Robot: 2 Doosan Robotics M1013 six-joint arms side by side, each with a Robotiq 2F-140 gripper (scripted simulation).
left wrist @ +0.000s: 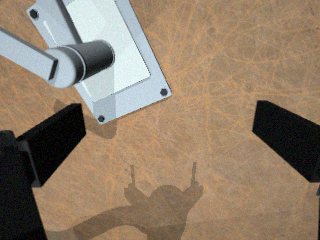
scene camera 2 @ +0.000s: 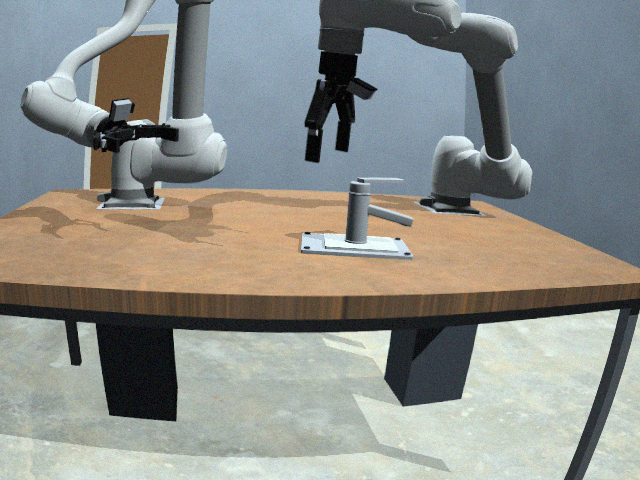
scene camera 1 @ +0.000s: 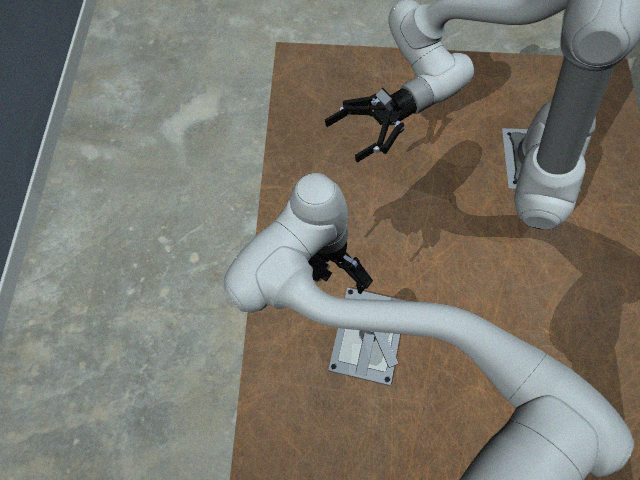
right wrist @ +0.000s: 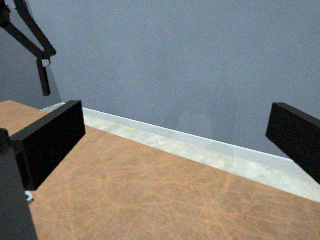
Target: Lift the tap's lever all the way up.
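Observation:
A grey tap (scene camera 2: 359, 208) is in the scene, and I can see it in scene camera 1 (scene camera 1: 360, 348) as well. There is also a bolted plate (scene camera 1: 336, 366). As for my own hands, I see my left gripper (scene camera 2: 327, 155), which also appears in the left wrist view (left wrist: 169, 117) and in scene camera 1 (scene camera 1: 338, 273). My right gripper (scene camera 1: 340, 140) is visible too, and I find it again in scene camera 2 (scene camera 2: 148, 140) and in the right wrist view (right wrist: 175, 118).

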